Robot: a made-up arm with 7 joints.
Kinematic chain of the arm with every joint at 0, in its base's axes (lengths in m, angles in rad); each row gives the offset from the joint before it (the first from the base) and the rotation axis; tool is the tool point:
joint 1: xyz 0 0.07 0 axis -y
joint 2: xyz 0 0.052 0 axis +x
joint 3: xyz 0 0 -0.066 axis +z
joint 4: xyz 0 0 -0.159 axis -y
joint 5: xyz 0 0 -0.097 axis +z
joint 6: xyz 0 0 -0.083 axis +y
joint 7: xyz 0 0 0 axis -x
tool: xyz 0 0 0
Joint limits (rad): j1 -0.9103..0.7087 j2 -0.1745..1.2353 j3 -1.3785..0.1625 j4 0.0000..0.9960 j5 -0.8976..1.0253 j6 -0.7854..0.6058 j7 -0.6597..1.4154
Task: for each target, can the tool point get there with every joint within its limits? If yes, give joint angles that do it. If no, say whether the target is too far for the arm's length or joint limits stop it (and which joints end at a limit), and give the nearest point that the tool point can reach.
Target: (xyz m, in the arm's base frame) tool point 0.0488 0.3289 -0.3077
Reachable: yes | joints -0.2523 0.7181 -0.2541 0.7927 0.0529 -0.0711 -0.4326
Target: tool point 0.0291 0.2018 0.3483
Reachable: no: joint limits stop it (at a limit: joint 1, joint 2, joint 3, joint 4) | nearest point 0.1673 0.4349 0.0339 | short by 0.415 m
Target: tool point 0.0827 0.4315 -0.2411
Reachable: yes | joints 0.1879 0.9760 -0.7766 0.2858 -0.6513 0.4204 0.5705
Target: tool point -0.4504 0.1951 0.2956
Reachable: no: too far | nearest point -0.2949 0.2786 -0.2291 | short by 0.554 m
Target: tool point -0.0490 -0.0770 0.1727
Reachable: no: joint limits stop it (at a limit: joint 1, joint 2, joint 3, joint 4) | nearest point -0.2130 -0.0801 -0.2021 | short by 0.409 m
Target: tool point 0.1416 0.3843 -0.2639
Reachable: yes | joints 0.2724 0.7379 -0.0381 0.3719 0.5064 -0.4764 0.2585
